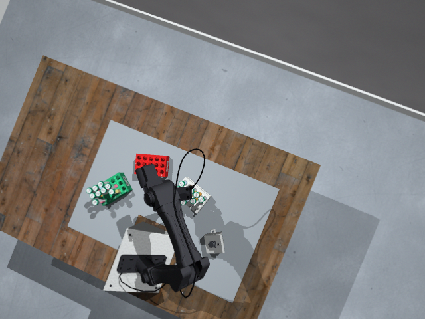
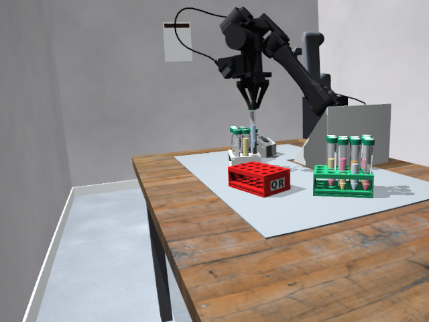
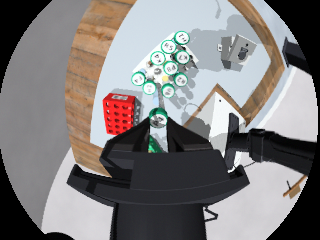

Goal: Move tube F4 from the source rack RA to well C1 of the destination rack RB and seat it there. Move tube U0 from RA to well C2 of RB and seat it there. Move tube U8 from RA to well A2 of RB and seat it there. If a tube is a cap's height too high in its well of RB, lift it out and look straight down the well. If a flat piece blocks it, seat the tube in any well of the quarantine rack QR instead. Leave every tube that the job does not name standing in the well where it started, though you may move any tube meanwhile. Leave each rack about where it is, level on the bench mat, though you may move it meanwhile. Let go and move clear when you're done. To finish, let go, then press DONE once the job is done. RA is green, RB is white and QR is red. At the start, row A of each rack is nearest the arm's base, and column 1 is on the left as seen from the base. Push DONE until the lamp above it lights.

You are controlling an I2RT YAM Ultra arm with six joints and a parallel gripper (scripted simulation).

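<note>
My hand is 6 cm above the tube and 1 cm to the left of it. Also, from my hand: red rack QR: 16 cm below, 14 cm to the left, 7 cm ahead; tube with yellow filling: 12 cm below, 3 cm ahead, 2 cm to the right; white rack RB: 16 cm below, 6 cm to the right.
</note>
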